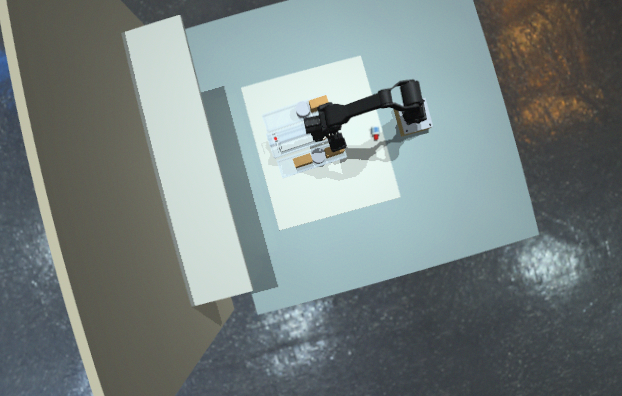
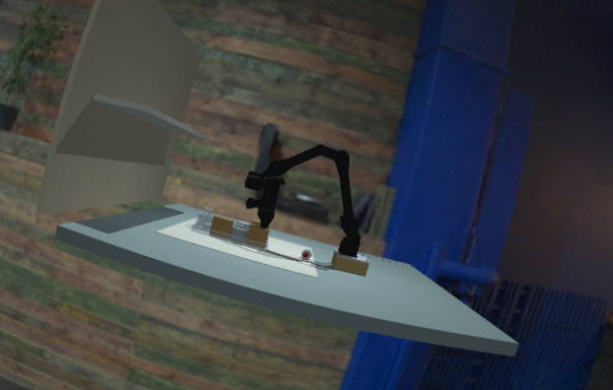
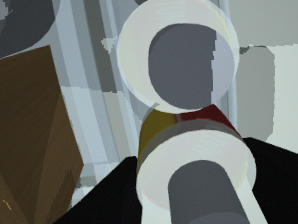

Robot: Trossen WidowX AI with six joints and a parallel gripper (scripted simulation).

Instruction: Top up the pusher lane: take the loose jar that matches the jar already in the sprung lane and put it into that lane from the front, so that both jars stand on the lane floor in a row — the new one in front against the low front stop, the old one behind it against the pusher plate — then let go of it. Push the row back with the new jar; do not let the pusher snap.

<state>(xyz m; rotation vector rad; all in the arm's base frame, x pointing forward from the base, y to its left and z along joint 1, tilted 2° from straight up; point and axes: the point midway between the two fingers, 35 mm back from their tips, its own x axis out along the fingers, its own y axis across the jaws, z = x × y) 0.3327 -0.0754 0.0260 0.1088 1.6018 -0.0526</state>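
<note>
Right now my gripper tip is 14 cm short of the lane, 4 cm to the left of it and 3 cm above it. Round my gripper tip: small jar (17 cm behind, 8 cm to the left, 3 cm below); shelf (50 cm ahead, 6 cm to the right, 32 cm above); red mark (22 cm ahead, 6 cm to the right, 2 cm above).
</note>
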